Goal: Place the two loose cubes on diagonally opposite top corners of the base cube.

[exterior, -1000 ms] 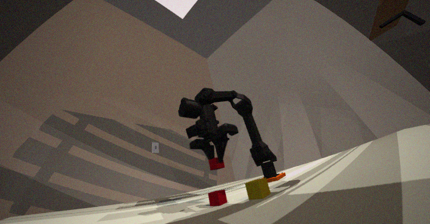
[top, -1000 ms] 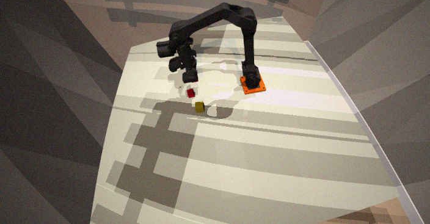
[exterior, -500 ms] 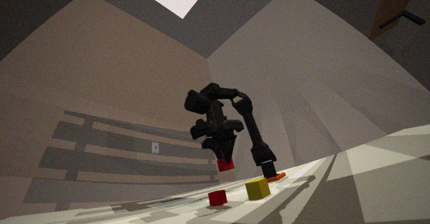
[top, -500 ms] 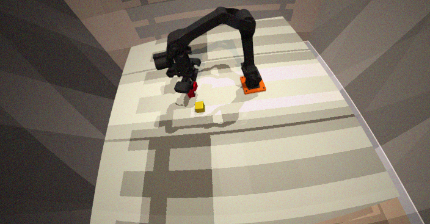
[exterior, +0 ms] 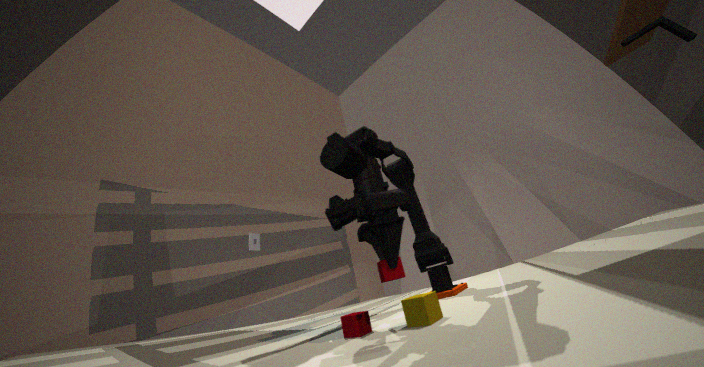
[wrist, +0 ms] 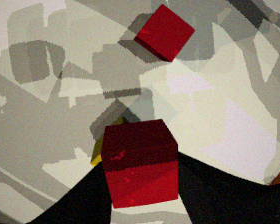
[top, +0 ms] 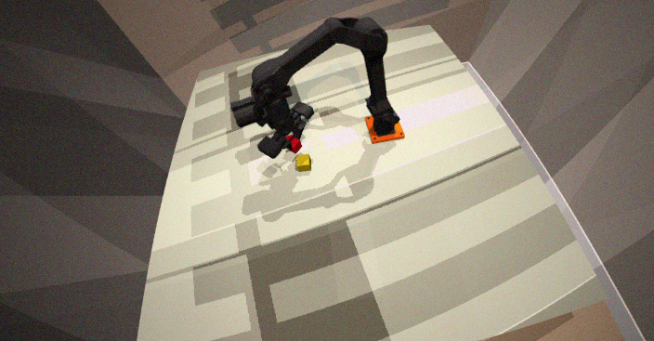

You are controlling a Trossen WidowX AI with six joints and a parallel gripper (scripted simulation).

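The yellow cube lies 1 cm behind my gripper tip, 3 cm to the left of it and 7 cm below it.
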